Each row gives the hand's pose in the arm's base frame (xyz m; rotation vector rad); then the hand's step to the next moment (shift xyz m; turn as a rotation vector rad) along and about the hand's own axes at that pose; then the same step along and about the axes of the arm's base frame.
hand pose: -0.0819 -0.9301 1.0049 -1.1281 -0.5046 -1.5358
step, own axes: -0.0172 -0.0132 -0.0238 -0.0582 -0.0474 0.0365
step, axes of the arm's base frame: -0.0224 -0.0064 -0.0222 -0.0334 0.0734 -0.0214
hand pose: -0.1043 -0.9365 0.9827 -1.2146 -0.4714 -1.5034
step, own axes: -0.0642 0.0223 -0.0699 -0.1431 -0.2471 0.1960
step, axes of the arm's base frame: -0.0179 -0.0326 -0.0901 -0.1530 0.3093 0.0295
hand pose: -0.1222 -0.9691 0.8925 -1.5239 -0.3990 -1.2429
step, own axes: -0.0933 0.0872 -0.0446 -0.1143 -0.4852 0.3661
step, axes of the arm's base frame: 0.0087 -0.0381 -0.1295 -0.2432 0.5333 0.1972
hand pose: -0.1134 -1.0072 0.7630 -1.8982 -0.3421 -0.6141
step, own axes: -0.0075 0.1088 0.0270 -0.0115 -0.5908 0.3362
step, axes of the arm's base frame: 0.0552 -0.0181 -0.0962 -0.2188 0.5432 0.3453
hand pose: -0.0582 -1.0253 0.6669 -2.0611 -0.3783 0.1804
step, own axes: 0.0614 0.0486 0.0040 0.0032 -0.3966 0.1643
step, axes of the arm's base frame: 0.0659 0.0018 -0.0424 -0.1194 0.3180 0.2626
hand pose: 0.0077 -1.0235 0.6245 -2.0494 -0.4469 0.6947
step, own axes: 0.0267 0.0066 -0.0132 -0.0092 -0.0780 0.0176
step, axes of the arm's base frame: 0.0293 0.0027 -0.0079 -0.0219 0.0477 0.0611
